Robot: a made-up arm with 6 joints. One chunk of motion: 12 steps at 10 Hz.
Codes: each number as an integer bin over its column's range. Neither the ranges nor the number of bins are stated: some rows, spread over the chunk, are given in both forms.
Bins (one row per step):
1: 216 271 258 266 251 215
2: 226 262 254 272 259 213
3: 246 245 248 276 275 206
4: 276 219 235 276 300 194
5: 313 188 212 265 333 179
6: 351 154 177 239 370 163
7: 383 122 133 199 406 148
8: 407 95 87 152 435 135
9: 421 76 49 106 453 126
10: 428 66 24 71 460 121
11: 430 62 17 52 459 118
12: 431 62 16 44 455 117
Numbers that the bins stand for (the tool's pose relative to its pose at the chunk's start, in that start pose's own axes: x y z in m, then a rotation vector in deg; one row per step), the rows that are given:
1: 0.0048 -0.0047 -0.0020 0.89 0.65 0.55
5: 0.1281 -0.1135 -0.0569 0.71 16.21 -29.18
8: 0.2477 -0.2354 -0.2061 -19.63 35.57 -65.51
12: 0.2782 -0.2787 -0.2909 -39.08 39.37 -80.38
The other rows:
2: 0.0175 -0.0165 -0.0068 1.97 2.16 -1.10
3: 0.0429 -0.0388 -0.0140 2.69 5.20 -6.88
4: 0.0811 -0.0729 -0.0295 2.69 9.95 -16.79
6: 0.1765 -0.1581 -0.0987 -3.97 23.23 -42.39
7: 0.2172 -0.2000 -0.1512 -11.17 30.07 -54.78
9: 0.2655 -0.2604 -0.2515 -27.92 38.99 -72.95
10: 0.2744 -0.2735 -0.2814 -34.22 40.32 -77.07
11: 0.2770 -0.2787 -0.2897 -37.64 40.13 -79.55

